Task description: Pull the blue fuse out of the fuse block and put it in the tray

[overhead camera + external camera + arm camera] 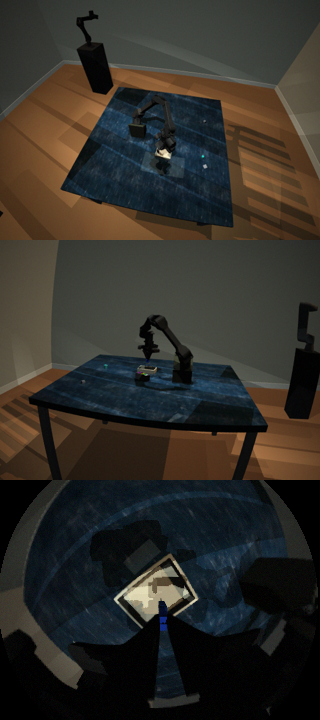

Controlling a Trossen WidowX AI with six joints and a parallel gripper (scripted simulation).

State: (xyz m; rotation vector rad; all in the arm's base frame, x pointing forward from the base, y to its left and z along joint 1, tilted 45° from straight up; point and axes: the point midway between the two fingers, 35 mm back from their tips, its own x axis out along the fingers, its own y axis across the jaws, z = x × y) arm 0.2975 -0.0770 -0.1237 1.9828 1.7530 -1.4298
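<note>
Right now my gripper tip is 90 mm above the white tray.
</note>
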